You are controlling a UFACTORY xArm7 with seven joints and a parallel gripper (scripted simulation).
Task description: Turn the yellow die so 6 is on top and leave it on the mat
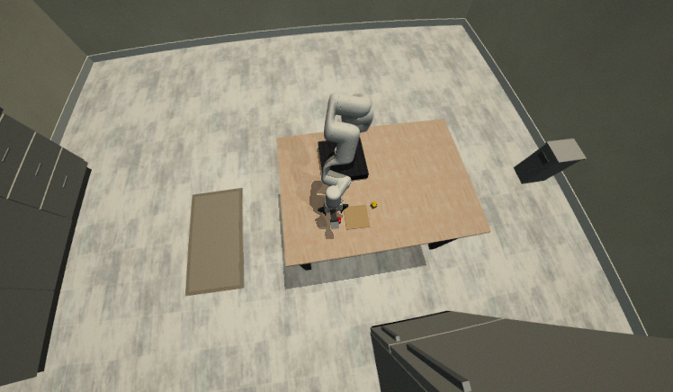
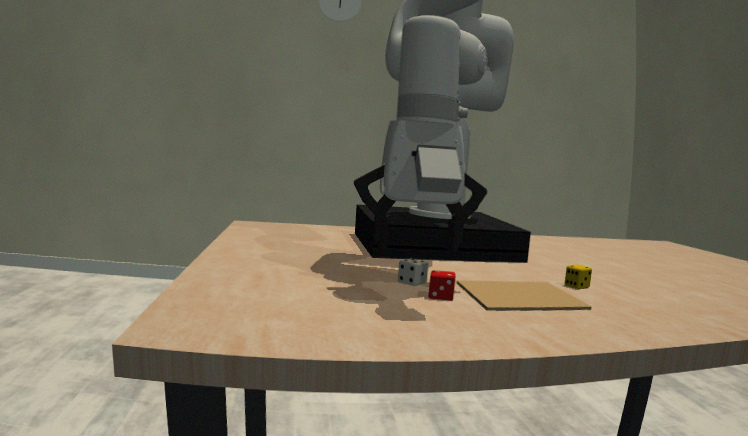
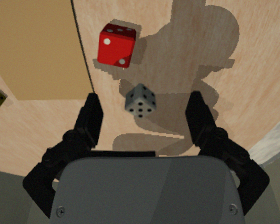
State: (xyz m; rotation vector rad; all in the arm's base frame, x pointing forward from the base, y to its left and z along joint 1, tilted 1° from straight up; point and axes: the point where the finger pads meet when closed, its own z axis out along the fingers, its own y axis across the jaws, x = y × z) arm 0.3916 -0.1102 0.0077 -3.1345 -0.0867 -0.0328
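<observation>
The white die lies 4 cm below my hand and 3 cm behind it. Round my hand: yellow die 25 cm to the left, 4 cm below, 3 cm behind; red die 4 cm below, 4 cm ahead, 3 cm to the left; tan mat 14 cm to the left, 6 cm below, 3 cm ahead.
</observation>
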